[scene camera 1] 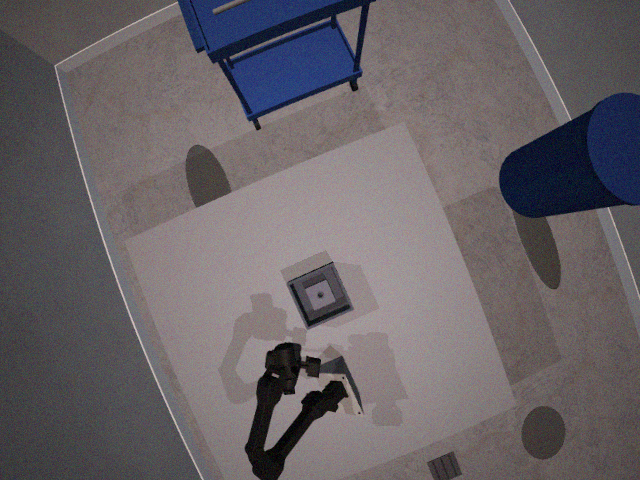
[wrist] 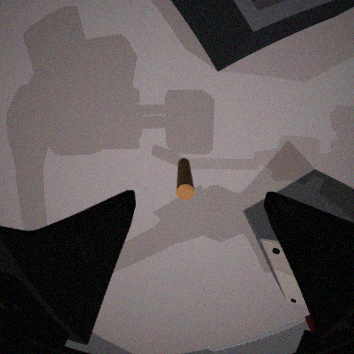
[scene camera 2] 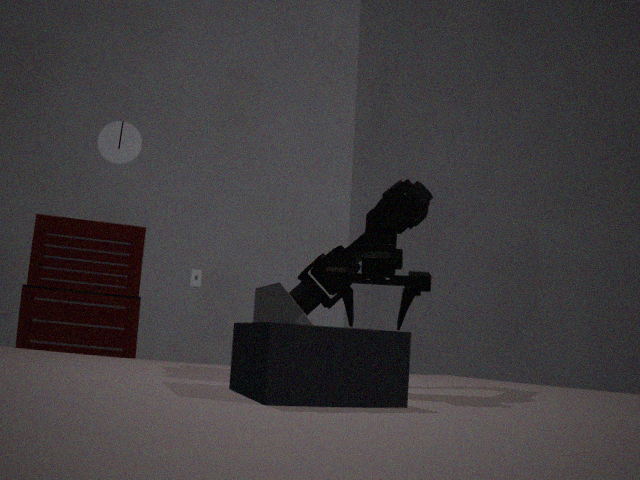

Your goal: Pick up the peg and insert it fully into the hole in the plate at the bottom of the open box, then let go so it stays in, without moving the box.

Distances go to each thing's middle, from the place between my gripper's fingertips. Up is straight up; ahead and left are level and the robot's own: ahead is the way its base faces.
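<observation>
There is the dark box [scene camera 2: 278, 364], and measured from my hand it lies 60 mm below, 170 mm to the right and 160 mm ahead.
</observation>
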